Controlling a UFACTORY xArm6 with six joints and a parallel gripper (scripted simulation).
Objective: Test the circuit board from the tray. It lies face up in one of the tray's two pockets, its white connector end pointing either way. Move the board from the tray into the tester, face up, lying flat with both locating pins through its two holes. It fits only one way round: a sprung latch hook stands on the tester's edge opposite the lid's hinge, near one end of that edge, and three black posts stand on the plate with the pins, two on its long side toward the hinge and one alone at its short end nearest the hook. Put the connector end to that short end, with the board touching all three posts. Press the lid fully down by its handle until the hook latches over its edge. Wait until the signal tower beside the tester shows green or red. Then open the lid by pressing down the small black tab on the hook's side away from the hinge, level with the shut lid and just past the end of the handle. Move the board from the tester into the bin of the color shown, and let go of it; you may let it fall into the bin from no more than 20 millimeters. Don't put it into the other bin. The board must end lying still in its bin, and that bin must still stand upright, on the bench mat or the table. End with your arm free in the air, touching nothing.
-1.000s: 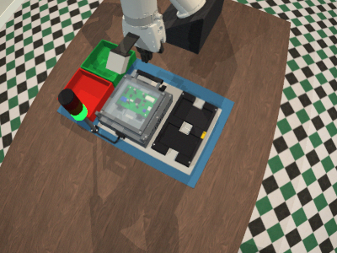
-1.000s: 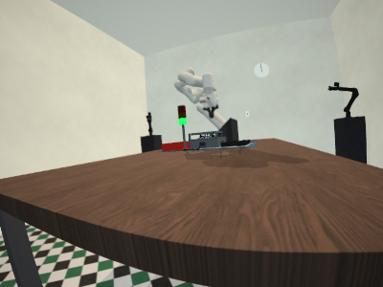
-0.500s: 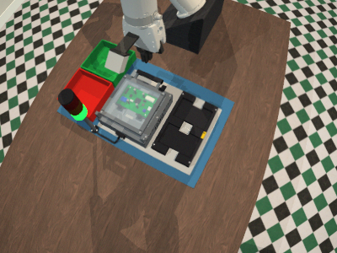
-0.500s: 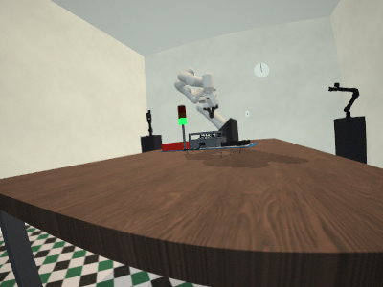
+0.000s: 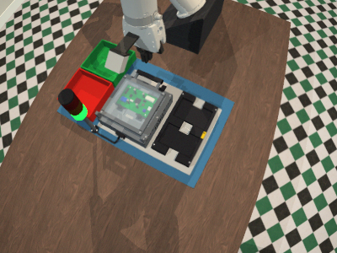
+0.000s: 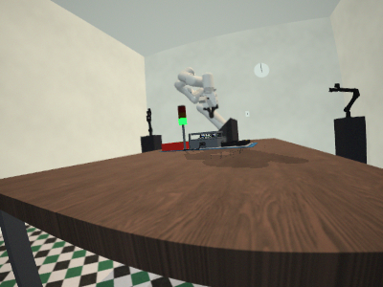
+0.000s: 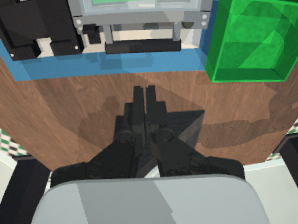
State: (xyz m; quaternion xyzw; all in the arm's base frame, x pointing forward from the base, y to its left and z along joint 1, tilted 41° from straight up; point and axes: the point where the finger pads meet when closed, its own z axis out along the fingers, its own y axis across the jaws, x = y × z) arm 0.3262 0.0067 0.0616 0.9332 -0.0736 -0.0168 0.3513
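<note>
The latch hook is 30 mm ahead of my hand, 60 mm to the left of it and 120 mm below it. From my hand the other things lie so: black nest: 90 mm ahead, 140 mm below; green circuit board: 80 mm ahead, 10 mm to the right, 140 mm below; clear lid: 90 mm ahead, 10 mm to the right, 120 mm below.
</note>
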